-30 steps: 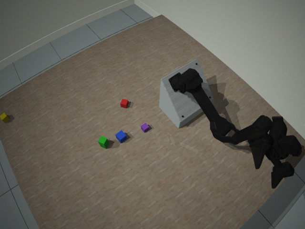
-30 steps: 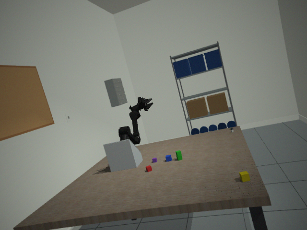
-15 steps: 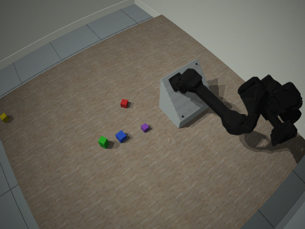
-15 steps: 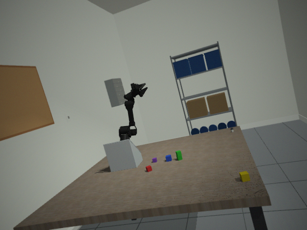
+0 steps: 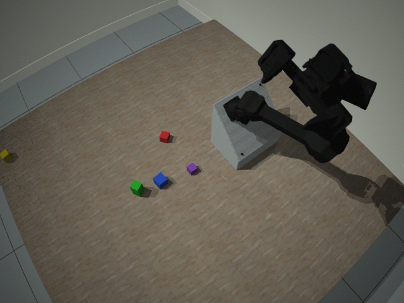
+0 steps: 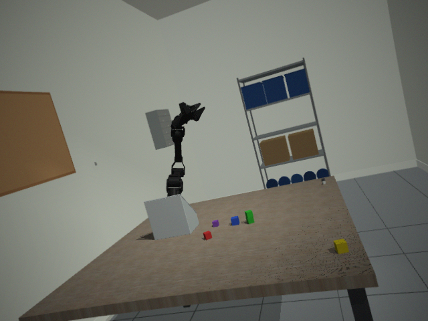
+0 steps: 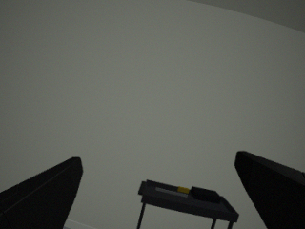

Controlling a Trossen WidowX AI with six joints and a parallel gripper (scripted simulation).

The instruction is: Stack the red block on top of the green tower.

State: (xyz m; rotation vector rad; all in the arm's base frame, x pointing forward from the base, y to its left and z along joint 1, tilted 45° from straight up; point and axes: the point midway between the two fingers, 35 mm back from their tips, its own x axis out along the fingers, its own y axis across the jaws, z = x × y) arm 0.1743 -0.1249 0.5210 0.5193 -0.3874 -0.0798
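Now: the small red block 40 mm behind my gripper tip, 440 mm to the right of it and 630 mm below it. Round my gripper tip: yellow block (540 mm ahead, 790 mm to the right, 630 mm below); then blue block (80 mm ahead, 300 mm to the right, 630 mm below); then purple block (30 mm behind, 270 mm to the right, 640 mm below).
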